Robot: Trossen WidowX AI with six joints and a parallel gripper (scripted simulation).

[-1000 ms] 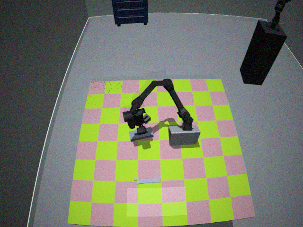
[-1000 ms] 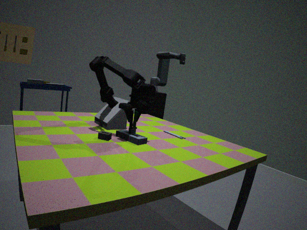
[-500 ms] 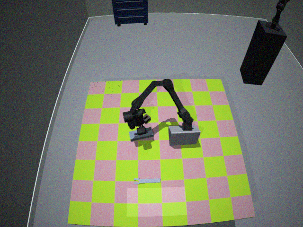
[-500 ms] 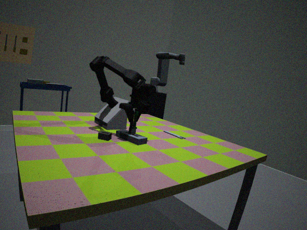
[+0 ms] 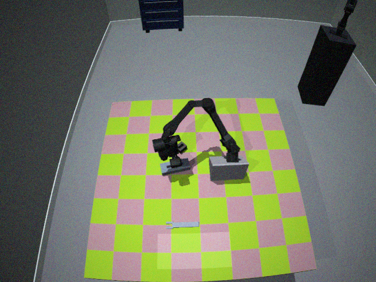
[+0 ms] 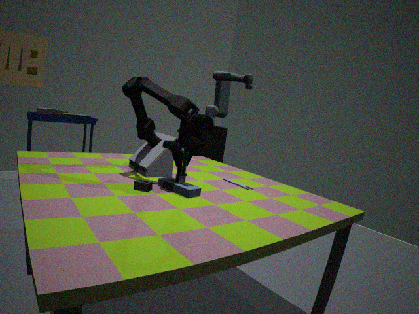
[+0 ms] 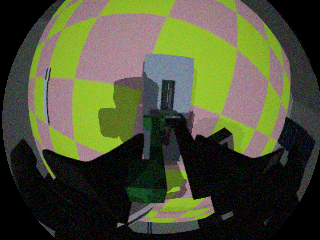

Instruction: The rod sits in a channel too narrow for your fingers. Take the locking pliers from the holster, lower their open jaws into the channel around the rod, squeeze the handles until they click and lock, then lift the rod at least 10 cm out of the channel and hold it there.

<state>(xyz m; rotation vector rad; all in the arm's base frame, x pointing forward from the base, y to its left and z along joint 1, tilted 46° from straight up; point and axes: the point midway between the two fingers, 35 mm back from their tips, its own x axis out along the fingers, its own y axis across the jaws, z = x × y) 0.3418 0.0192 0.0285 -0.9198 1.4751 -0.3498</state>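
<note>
Now: gripper tip 8 cm above the grey channel block. The rest, counted from my gripper tip: small dark holster (15 cm to the right, 9 cm below, 2 cm behind); then thin flat grey tool (37 cm to the left, 10 cm below, 6 cm behind).
</note>
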